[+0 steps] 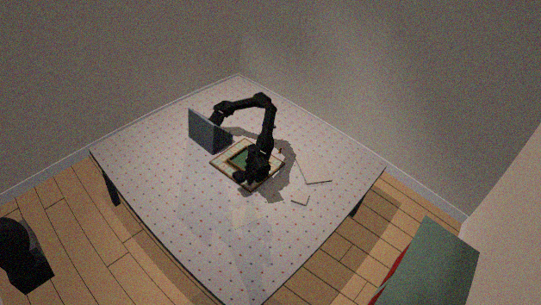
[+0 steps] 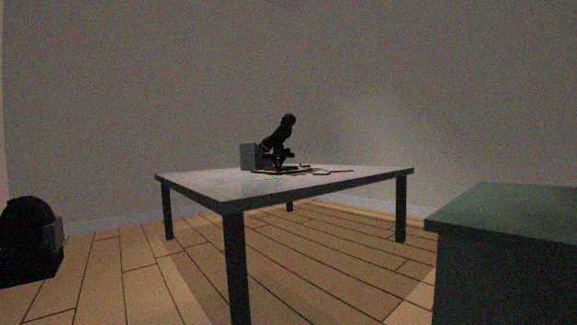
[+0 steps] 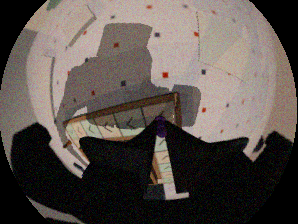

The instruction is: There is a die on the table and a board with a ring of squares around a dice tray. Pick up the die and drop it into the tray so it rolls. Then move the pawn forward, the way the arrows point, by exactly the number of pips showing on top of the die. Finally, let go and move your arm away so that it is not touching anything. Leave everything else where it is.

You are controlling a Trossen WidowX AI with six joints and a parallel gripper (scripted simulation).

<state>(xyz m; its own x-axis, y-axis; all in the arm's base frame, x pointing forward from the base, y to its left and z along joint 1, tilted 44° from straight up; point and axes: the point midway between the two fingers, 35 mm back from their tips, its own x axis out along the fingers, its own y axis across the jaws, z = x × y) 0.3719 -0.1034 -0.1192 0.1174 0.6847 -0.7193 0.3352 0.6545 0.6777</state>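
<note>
The grey die is 13 cm to the left of my gripper tip and 10 cm behind it. Round my gripper tip: pale sheet: 17 cm to the right, 8 cm ahead, 2 cm below; then purple pawn: 1 cm above; then green dice tray: 12 cm to the left, 10 cm behind, 1 cm below.
</note>
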